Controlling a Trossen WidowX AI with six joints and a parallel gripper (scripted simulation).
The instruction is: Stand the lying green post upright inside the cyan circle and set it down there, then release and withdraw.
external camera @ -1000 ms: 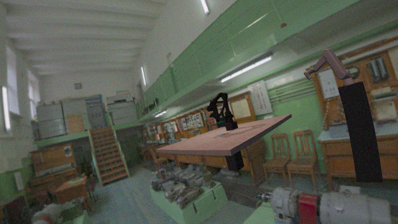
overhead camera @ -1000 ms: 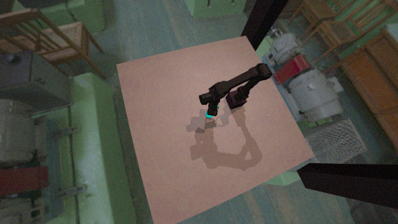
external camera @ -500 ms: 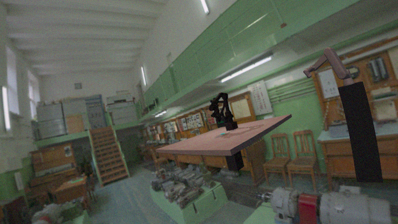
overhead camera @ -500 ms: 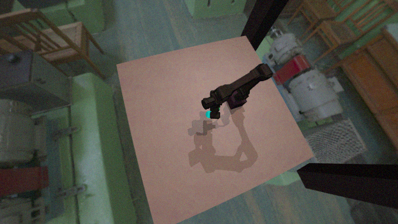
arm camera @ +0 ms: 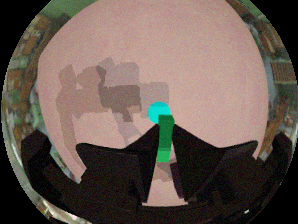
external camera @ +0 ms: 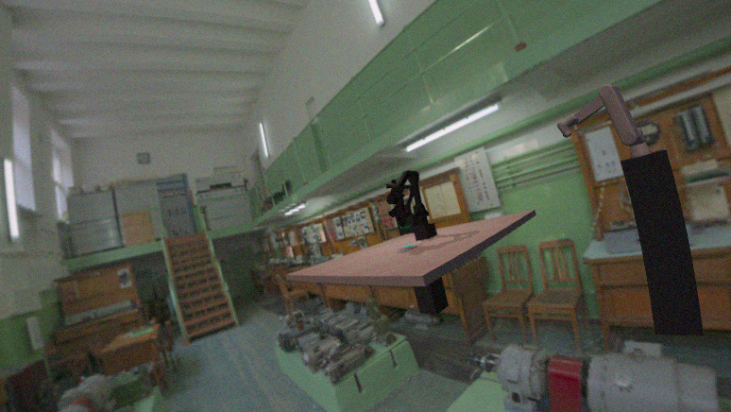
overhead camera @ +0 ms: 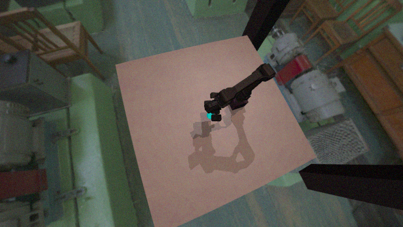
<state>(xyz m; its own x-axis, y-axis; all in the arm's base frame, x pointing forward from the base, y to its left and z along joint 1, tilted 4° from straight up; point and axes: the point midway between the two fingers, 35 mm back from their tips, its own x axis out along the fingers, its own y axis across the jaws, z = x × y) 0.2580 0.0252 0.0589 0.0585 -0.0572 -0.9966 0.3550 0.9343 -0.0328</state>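
My gripper tip is now 1 cm past the cyan circle and 13 cm above it. From my gripper tip the other things lie so: green post: 2 cm behind, 1 cm to the left.
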